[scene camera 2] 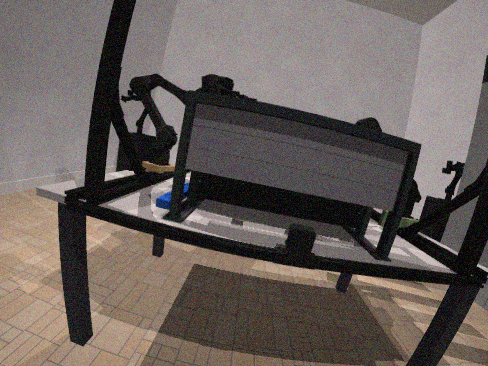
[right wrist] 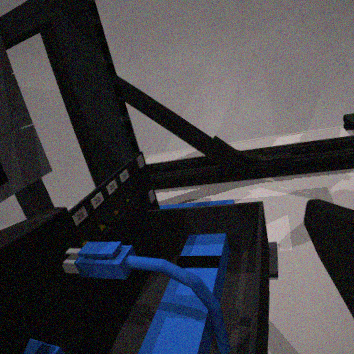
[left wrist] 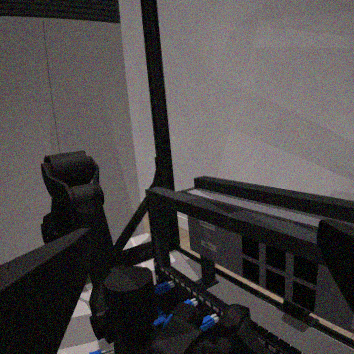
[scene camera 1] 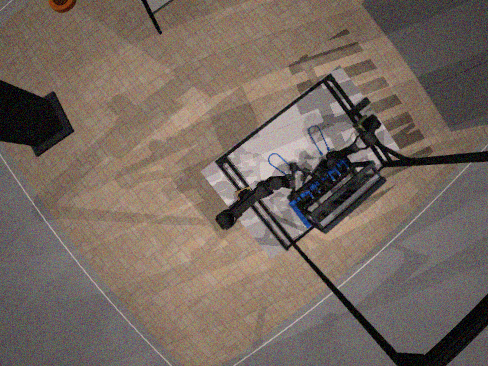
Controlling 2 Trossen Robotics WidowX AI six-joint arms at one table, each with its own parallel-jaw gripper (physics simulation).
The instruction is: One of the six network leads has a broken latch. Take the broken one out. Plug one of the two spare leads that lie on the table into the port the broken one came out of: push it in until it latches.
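Frame: origin at the left arm's base, x ahead, y left, z up, level; metres.
Where they show: left gripper, fingertip midpoint: [scene camera 2: 248,96] [left wrist: 205,235] [scene camera 1: 310,180]; right gripper, fingertip midpoint: [right wrist: 188,215]; left arm's base, origin of the base link: [scene camera 2: 159,163] [scene camera 1: 245,196]; right arm's base, origin of the base link: [scene camera 1: 366,124].
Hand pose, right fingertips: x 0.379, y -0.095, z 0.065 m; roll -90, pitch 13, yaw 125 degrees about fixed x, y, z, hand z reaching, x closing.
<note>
Each offset is from my right fingertips to the top centre of the thing. "spot": to the spot under its first point.
A black server rack {dx +0.154, dy -0.055, dz +0.151 m} [scene camera 1: 377,180] [scene camera 2: 297,120] [left wrist: 218,207] stands on the table. Its patch panel {spot: dx -0.039, dy -0.086, dz -0.010 m} [right wrist: 116,184] has numbered ports. Several blue leads {dx +0.053, dy +0.005, dz -0.023 m} [scene camera 1: 315,186] {dx +0.185, dy -0.004, dz -0.016 m} [left wrist: 208,319] are plugged into it. One plugged lead {spot: dx +0.017, dy -0.043, dz -0.020 m} [right wrist: 100,261] shows close in the right wrist view, below and between my right fingers. Two spare blue leads {spot: dx -0.092, dy +0.281, dz -0.106 m} [scene camera 1: 275,155] {spot: dx +0.258, dy +0.254, dz -0.105 m} [scene camera 1: 324,139] lie looped on the table behind the rack's front. My left gripper [scene camera 1: 298,173] [left wrist: 205,235] is open and empty, beside the panel. My right gripper [scene camera 1: 328,163] [right wrist: 188,215] is open and empty at the panel's end ports.
A blue cable tray [scene camera 1: 301,215] [scene camera 2: 168,200] [right wrist: 197,288] lies below the panel. The black table frame [scene camera 1: 264,125] [scene camera 2: 206,240] rims the table, with upright posts [left wrist: 158,105]. The right arm [left wrist: 70,197] stands close in front of the left wrist camera.
</note>
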